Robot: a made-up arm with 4 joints.
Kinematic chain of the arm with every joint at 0, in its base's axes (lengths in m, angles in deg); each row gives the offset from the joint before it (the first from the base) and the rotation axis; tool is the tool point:
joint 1: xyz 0 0 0.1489 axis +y
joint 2: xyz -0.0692 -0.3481 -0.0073 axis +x
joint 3: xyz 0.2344 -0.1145 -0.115 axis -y
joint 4: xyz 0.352 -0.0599 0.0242 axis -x
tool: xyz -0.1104 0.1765 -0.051
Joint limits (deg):
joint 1: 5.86..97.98
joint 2: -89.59..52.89
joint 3: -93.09..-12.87
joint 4: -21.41..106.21
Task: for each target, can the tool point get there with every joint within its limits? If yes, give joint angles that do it. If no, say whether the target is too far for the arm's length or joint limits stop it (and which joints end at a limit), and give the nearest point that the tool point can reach.
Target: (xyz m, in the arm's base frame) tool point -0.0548 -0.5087 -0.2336
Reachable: yes | joints 42.34 -28.62 -79.63 -11.25
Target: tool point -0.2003 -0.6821 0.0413
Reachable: yes | joints 75.80 -39.89 -80.68 56.49
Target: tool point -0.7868 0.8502 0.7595
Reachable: no: too far | nearest point -0.3370 -0.1287 0.1559 | short by 1.235 m
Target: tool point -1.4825 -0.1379 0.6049
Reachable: no: too far | nearest point -0.4705 -0.2850 0.1431 | short by 1.122 m
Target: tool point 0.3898 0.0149 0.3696
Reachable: no: joint limits stop it (at a limit: joint 1, joint 2, joint 3) | nearest point 0.3957 -0.2283 0.0216 | short by 0.425 m
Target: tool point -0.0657 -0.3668 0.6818
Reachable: no: joint limits stop it (at a limit: joint 1, joint 2, joint 3, joint 4) | nearest point 0.0480 -0.6992 0.4082 | short by 0.445 m
